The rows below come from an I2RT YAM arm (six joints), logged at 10 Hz.
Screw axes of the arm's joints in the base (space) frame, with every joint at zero. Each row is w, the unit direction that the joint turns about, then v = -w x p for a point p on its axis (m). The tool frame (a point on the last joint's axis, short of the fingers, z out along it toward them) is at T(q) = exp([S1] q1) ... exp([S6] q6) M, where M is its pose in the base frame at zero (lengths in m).
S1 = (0, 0, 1, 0, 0, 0)
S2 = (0, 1, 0, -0.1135, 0, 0.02)
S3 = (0, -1, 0, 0.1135, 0, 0.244)
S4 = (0, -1, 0, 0.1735, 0, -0.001)
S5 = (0, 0, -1, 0, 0.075, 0)
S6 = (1, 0, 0, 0, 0.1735, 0)
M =
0 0 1 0.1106
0 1 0 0
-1 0 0 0.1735
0 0 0 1
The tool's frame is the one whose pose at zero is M.
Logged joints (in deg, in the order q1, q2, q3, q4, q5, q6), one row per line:
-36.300 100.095 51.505 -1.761 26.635 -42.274
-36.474 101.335 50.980 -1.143 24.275 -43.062
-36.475 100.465 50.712 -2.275 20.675 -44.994
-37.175 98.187 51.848 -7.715 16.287 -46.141
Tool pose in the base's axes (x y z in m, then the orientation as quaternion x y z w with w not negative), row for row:
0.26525 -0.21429 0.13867 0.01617 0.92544 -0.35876 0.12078
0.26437 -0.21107 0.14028 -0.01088 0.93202 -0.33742 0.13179
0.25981 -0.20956 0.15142 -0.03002 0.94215 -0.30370 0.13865
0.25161 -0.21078 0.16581 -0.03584 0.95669 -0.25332 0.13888
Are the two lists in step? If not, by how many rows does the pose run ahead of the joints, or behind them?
The pose runs 1 row ahead of the joints: the pose in row i belongs to the joints in row i + 1.
